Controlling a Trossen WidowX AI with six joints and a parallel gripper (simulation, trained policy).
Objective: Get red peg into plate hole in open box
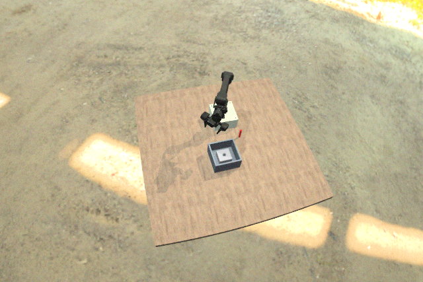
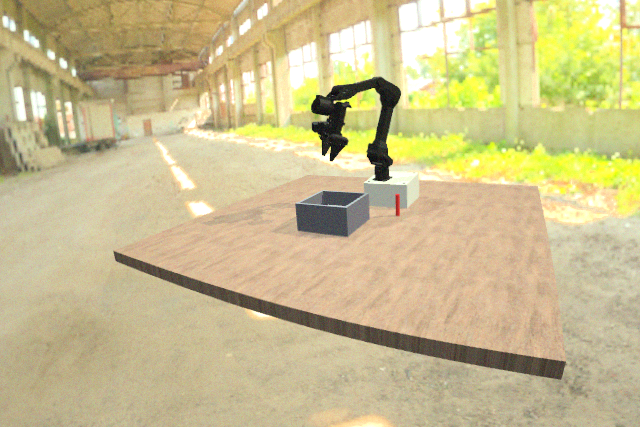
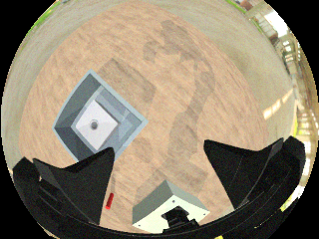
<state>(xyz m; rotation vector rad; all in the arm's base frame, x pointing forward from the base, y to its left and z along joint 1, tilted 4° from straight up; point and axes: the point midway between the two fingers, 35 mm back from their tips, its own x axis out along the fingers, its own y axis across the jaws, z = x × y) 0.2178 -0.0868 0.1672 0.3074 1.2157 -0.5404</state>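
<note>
My gripper tip is 100 mm past the red peg, 240 mm to the right of it and 180 mm above it. Round my gripper tip: grey box: 100 mm ahead, 100 mm to the left, 190 mm below; pale plate: 100 mm ahead, 100 mm to the left, 170 mm below.
</note>
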